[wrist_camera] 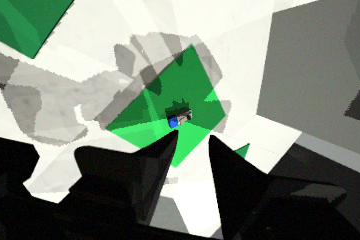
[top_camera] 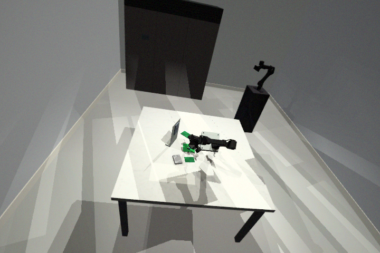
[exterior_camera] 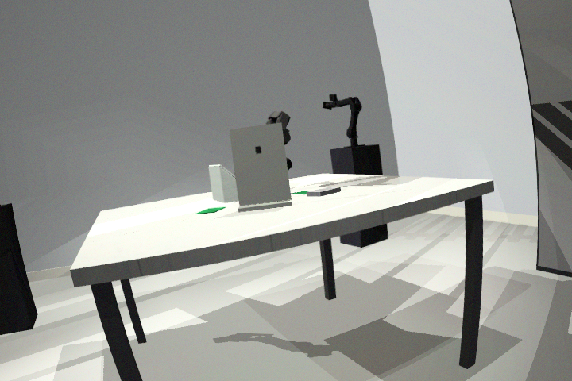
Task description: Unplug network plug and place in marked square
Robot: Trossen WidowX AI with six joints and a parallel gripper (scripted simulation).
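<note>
Right now the blue network plug is 10 mm ahead of my gripper tip and 30 mm below it. The rest, counted from my gripper tip: flat grey device: 130 mm ahead, 170 mm to the left, 30 mm below; then upright socket panel: 170 mm ahead, 80 mm to the right, 80 mm above; then bright green square: 10 mm ahead, 40 mm below.
</note>
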